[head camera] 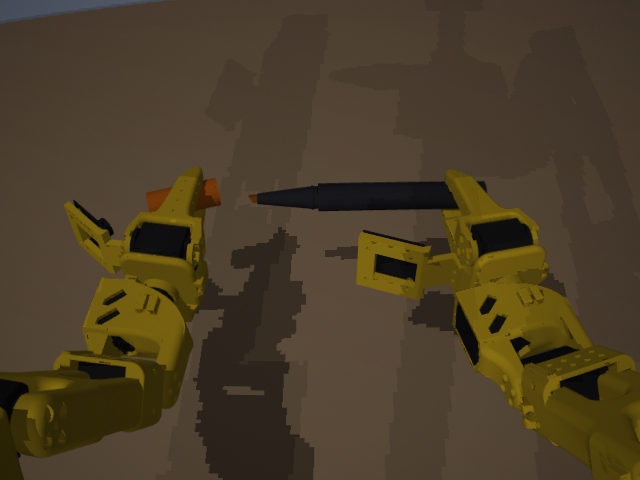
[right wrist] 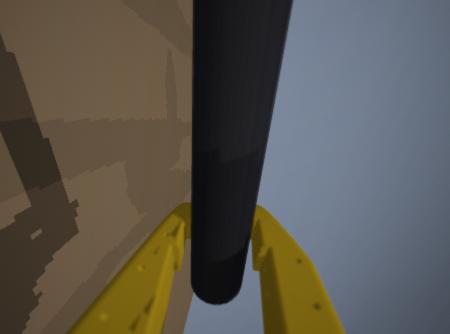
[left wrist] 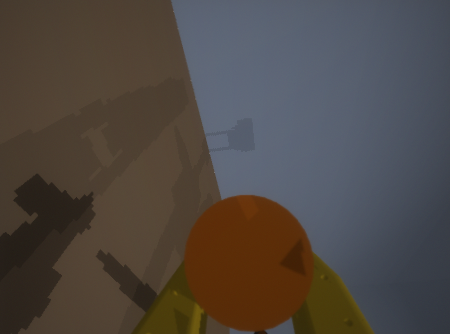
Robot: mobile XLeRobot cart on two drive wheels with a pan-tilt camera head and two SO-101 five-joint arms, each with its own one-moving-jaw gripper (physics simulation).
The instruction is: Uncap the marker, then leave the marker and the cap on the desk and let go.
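Places are measured from the left arm's base along level axes (x right, y ahead, z up), in millimetres.
Pixels of known places: left hand at its tool point: [head camera: 199, 191] [left wrist: 223, 240]; right hand at its tool point: [head camera: 447, 200] [right wrist: 194, 216].
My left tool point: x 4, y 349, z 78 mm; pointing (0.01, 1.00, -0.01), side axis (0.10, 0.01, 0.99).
Note:
For each thing: its top centre in the pictures, then the offset to it from my left tool point. Level surfaces: height alone.
- orange cap at its top centre: [left wrist: 293, 270] [head camera: 179, 187] dx -6, dy -15, dz +20 mm
- black marker at its top centre: [head camera: 367, 181] dx +122, dy -5, dz +19 mm
- brown desk at its surface level: dz -133 mm
The orange cap [head camera: 209, 192] [left wrist: 245, 260] is off the marker and sits between the jaws of my left gripper [head camera: 192, 188], which is shut on it. In the head view the cap is slightly tilted, with a gap between it and the marker's tip. The black marker [head camera: 382, 196] [right wrist: 230, 125] lies nearly level across the head view, its orange nib toward the cap. My right gripper [head camera: 457, 191] [right wrist: 220, 225] is shut on the marker near its rear end. Both things appear held above the desk. The far jaws are largely hidden in the head view.
The brown desk [head camera: 103, 103] [left wrist: 75, 50] [right wrist: 75, 75] lies below, with dark shadows of the arms on it. The desk's edge shows at the top left of the head view and runs through the left wrist view, with blue-grey background beyond.

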